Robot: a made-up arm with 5 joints.
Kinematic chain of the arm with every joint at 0, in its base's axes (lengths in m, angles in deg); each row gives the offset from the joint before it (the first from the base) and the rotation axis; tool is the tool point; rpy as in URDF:
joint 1: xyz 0.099 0 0.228 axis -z
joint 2: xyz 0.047 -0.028 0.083 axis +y
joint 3: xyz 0.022 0 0.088 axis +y
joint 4: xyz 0.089 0 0.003 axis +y
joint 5: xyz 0.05 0.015 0 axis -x
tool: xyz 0 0 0 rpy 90 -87.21 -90
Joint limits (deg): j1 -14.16..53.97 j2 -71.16..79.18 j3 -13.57..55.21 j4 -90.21..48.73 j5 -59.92..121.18
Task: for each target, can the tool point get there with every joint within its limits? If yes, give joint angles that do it. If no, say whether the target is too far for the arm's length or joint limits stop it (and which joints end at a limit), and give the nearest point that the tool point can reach.
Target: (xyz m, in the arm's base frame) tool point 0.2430 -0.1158 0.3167
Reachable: yes | joints 34.77 1.87 38.06 -7.64 77.84
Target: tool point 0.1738 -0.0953 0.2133
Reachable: yes | joints 45.73 49.01 46.74 -4.07 23.62
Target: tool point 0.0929 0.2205 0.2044
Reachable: no: joint limits stop it (at a limit: joint 1) | nearest point 0.1487 -0.0009 0.2044 | short by 0.228 m
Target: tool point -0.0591 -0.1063 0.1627
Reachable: no: joint limits stop it (at a limit: joint 1, joint 2, joint 3) | nearest point 0.1124 -0.0405 0.2064 | short by 0.189 m
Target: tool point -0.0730 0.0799 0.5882
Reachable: no: too far | nearest point 0.0416 0.0266 0.4818 | short by 0.165 m
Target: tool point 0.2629 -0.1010 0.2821
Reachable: yes | joints 27.76 24.41 37.87 -35.44 41.34
